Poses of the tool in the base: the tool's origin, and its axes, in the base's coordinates. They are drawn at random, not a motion.
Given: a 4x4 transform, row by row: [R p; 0 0 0 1], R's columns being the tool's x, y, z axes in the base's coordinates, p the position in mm. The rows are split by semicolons.
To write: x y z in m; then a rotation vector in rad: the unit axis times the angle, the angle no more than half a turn. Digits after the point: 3 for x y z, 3 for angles.
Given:
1: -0.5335, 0.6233, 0.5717, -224; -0.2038, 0.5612, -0.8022, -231; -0.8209, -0.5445, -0.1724, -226; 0, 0, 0, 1
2: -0.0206, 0.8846, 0.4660, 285; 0.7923, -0.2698, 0.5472, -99; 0.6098, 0.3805, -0.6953, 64; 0, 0, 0, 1
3: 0.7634, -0.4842, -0.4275, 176; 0.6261, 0.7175, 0.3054, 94; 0.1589, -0.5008, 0.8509, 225; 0, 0, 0, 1
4: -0.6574, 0.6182, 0.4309, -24; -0.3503, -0.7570, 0.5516, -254; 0.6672, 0.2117, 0.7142, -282; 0, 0, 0, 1
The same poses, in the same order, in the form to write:
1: -0.224, -0.231, -0.226, 0.343, 1.851, -1.100
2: 0.285, -0.099, 0.064, -2.111, -1.820, -1.168
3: 0.176, 0.094, 0.225, -0.455, -0.331, 0.627
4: -0.024, -0.254, -0.282, -0.835, -0.580, -2.379
